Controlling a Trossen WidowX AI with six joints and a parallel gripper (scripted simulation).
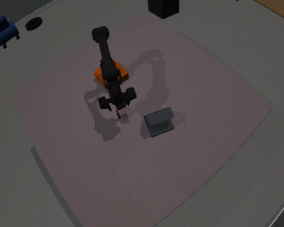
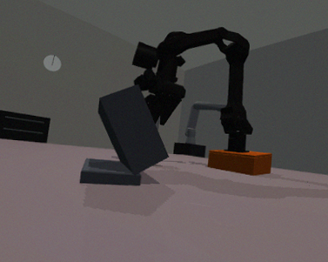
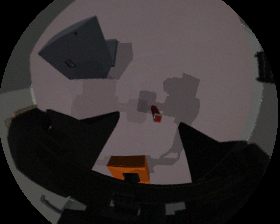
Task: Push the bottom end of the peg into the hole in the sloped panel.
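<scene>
Now: the red peg 50 mm below my gripper tip, 10 mm to the right of it and 10 mm behind it. Also, from my gripper tip: dark grey sloped panel (150 mm ahead, 130 mm to the left, 30 mm below).
</scene>
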